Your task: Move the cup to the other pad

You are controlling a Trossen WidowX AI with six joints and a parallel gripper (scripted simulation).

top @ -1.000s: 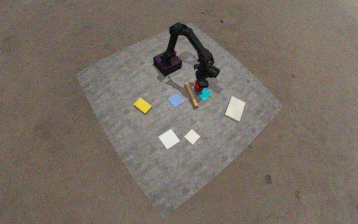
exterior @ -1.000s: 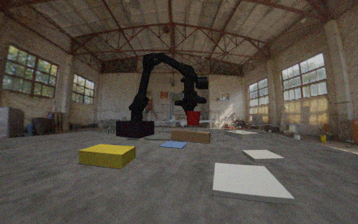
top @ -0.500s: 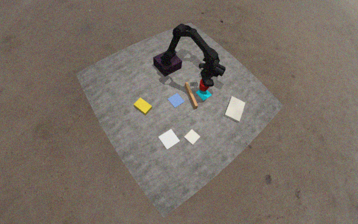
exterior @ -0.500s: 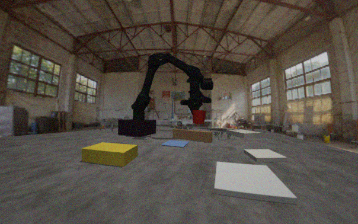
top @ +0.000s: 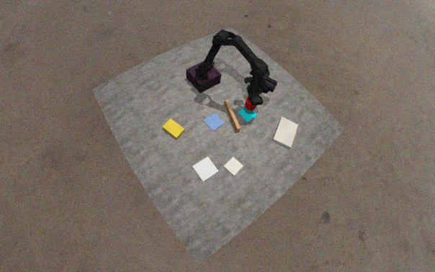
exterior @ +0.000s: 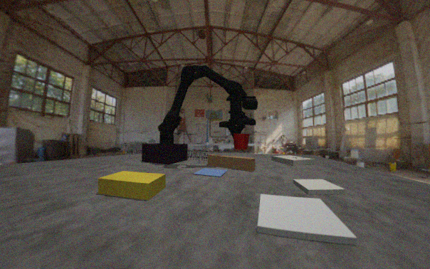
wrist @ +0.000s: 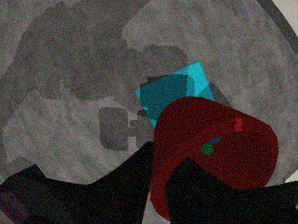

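Now: the cyan pad 12 cm below my gripper tip, 3 cm ahead of it and 1 cm to the right of it. Round my gripper tip: red cup 3 cm ahead, 1 cm to the right; then wooden bar 12 cm to the right, 9 cm below, 1 cm ahead; then light blue pad 23 cm to the right, 12 cm below.
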